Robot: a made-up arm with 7 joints.
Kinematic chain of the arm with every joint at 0, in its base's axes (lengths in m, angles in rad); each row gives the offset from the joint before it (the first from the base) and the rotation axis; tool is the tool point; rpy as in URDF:
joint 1: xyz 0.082 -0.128 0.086 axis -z
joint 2: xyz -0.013 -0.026 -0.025 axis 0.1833 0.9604 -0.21
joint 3: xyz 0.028 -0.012 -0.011 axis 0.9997 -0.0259 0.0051
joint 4: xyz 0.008 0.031 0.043 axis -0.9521 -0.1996 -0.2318
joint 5: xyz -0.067 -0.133 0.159 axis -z
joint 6: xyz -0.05 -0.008 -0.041 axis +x
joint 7: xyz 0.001 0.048 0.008 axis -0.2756 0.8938 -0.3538
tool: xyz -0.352 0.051 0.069 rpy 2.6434 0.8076 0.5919
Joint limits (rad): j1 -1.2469..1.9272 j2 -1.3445..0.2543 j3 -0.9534..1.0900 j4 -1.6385..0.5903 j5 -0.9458..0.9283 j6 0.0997..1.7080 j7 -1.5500..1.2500
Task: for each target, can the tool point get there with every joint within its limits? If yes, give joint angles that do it. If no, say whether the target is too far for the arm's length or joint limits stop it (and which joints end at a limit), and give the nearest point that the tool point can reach.
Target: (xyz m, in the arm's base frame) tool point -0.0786 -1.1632 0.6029
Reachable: no: too far | nearest point -0.0091 -0.7153 0.3538 | short by 0.517 m
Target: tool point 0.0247 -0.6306 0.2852
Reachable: yes | joints -0.8815 -0.9156 0.0199 -0.5869 0.4814 0.5352 0.8388
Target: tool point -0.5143 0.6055 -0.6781
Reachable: no: too far | nearest point -0.2604 0.2523 -0.3099 | short by 0.570 m
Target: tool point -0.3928 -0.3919 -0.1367
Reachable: yes | joints 1.0094 -0.5475 0.8030 -0.9690 -0.4293 0.2711 0.7573
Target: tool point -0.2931 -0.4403 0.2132
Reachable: yes | joints 0.0435 -0.2399 0.1238 -0.8923 0.4124 0.8085 0.0592
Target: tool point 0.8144 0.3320 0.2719
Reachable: no: too far | nearest point 0.5802 0.1958 0.2064 | short by 0.279 m
